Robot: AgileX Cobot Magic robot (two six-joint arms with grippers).
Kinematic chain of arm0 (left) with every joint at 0, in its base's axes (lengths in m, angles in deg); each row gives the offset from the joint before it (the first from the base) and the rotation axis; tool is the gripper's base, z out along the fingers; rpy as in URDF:
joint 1: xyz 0 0 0.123 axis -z
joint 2: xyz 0 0 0 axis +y
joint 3: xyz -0.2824 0 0.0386 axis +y
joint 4: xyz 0.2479 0 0.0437 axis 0.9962 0 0.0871
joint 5: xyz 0 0 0 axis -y
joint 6: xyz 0.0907 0 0.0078 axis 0.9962 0 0.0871
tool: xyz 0 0 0 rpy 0 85 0
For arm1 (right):
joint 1: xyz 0 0 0.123 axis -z
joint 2: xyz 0 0 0 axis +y
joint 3: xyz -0.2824 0 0.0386 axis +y
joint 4: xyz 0.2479 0 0.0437 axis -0.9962 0 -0.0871
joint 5: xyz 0 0 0 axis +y
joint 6: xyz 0.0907 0 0.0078 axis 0.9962 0 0.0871
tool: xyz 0 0 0 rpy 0 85 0
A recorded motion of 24 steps. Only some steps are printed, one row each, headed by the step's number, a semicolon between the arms.
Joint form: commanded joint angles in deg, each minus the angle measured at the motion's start. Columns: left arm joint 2, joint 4, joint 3, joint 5, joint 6, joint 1; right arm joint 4, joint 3, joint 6, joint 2, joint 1, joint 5.
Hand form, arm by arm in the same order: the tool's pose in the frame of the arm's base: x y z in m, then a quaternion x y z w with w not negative. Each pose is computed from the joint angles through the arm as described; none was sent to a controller.
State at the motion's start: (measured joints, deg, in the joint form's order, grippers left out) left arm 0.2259 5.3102 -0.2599 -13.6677 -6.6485 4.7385; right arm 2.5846 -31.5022 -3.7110 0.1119 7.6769 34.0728
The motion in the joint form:
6: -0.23 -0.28 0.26 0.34 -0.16 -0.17; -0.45 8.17 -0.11 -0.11 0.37 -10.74
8: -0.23 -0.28 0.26 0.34 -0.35 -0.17; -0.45 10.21 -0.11 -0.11 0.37 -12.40
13: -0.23 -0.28 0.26 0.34 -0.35 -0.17; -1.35 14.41 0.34 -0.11 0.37 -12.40
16: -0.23 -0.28 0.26 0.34 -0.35 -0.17; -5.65 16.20 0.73 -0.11 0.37 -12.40
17: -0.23 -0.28 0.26 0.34 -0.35 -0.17; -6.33 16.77 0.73 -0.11 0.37 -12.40
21: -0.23 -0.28 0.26 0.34 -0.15 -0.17; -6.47 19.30 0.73 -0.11 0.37 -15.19
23: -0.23 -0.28 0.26 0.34 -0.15 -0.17; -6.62 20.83 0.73 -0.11 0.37 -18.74
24: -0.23 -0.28 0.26 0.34 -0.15 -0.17; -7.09 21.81 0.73 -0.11 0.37 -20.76
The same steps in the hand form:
6: 0.0555 -0.0026 0.1921 0.01091 0.75619 -0.02935 0.65360; 0.0182 -0.0039 0.3077 0.01879 0.67526 -0.09370 0.73137
8: 0.0555 -0.0026 0.1921 0.00966 0.75621 -0.03044 0.65355; 0.0230 -0.0045 0.2996 0.01832 0.67772 -0.09327 0.72916
13: 0.0555 -0.0026 0.1921 0.00966 0.75621 -0.03044 0.65355; 0.0323 -0.0053 0.2768 0.02451 0.70407 -0.08045 0.70513
16: 0.0555 -0.0026 0.1921 0.00966 0.75621 -0.03044 0.65355; 0.0361 -0.0033 0.2669 0.04249 0.71409 -0.04278 0.69745
17: 0.0555 -0.0026 0.1921 0.00966 0.75621 -0.03044 0.65355; 0.0371 -0.0030 0.2638 0.04519 0.71731 -0.03710 0.69430
21: 0.0555 -0.0026 0.1921 0.01098 0.75619 -0.02930 0.65361; 0.0415 -0.0038 0.2540 0.04704 0.71562 -0.03682 0.69593
23: 0.0555 -0.0026 0.1921 0.01098 0.75619 -0.02930 0.65361; 0.0439 -0.0045 0.2509 0.04846 0.70313 -0.03760 0.70841
24: 0.0555 -0.0026 0.1921 0.01098 0.75619 -0.02930 0.65361; 0.0454 -0.0047 0.2485 0.05107 0.69644 -0.03517 0.71493

